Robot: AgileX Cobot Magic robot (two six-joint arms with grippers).
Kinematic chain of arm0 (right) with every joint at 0, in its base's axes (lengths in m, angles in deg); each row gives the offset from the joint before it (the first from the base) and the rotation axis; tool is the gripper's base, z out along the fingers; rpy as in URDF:
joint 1: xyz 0 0 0.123 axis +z
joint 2: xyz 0 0 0 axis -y
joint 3: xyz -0.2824 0 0.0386 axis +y
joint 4: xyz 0.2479 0 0.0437 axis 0.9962 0 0.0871
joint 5: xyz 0 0 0 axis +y
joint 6: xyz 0.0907 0 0.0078 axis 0.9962 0 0.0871
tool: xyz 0 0 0 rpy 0 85 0
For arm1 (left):
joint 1: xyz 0 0 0.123 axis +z
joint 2: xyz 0 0 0 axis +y
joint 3: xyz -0.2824 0 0.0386 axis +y
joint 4: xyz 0.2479 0 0.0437 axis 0.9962 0 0.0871
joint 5: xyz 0 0 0 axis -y
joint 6: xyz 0.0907 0 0.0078 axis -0.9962 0 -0.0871
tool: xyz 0 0 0 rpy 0 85 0
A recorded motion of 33 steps. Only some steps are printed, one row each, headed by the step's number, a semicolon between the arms.
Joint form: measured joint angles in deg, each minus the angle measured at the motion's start. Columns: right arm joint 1, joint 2, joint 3, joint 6, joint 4, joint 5; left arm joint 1, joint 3, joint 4, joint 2, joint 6, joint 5.
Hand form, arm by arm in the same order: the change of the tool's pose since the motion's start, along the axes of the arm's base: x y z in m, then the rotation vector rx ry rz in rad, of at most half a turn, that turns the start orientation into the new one. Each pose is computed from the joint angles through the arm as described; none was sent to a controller.
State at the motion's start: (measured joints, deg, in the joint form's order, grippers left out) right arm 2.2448 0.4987 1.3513 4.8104 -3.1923 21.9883; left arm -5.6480 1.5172 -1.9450 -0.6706 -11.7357 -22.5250
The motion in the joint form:
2: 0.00 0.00 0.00 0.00 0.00 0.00; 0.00 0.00 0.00 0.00 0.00 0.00
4: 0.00 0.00 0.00 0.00 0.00 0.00; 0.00 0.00 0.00 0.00 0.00 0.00
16: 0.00 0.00 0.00 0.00 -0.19 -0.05; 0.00 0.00 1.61 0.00 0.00 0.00
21: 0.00 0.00 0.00 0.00 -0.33 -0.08; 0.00 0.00 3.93 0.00 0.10 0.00
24: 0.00 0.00 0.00 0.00 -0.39 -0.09; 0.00 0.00 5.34 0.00 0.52 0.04
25: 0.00 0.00 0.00 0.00 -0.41 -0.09; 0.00 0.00 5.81 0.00 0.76 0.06
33: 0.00 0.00 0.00 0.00 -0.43 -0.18; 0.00 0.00 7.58 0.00 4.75 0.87
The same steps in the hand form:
2: 0.0000 0.0000 0.0000 0.0000 0.0000 0.0000; 0.0000 0.0000 0.0000 0.0000 0.0000 0.0000
4: 0.0000 0.0000 0.0000 0.0000 0.0000 0.0000; 0.0000 0.0000 0.0000 0.0000 0.0000 0.0000
16: 0.0000 -0.0001 0.0001 -0.0033 -0.0010 -0.0002; 0.0001 0.0010 0.0000 0.0279 -0.0028 0.0020
21: 0.0000 -0.0002 0.0001 -0.0057 -0.0016 -0.0003; 0.0002 0.0024 0.0000 0.0664 -0.0066 0.0055
24: 0.0001 -0.0002 0.0001 -0.0067 -0.0018 -0.0004; 0.0003 0.0032 0.0001 0.0839 -0.0090 0.0096
25: 0.0001 -0.0002 0.0002 -0.0071 -0.0018 -0.0004; 0.0004 0.0035 0.0001 0.0880 -0.0098 0.0115
33: 0.0001 -0.0002 0.0003 -0.0074 -0.0034 -0.0004; 0.0009 0.0044 0.0015 0.0513 -0.0213 0.0346

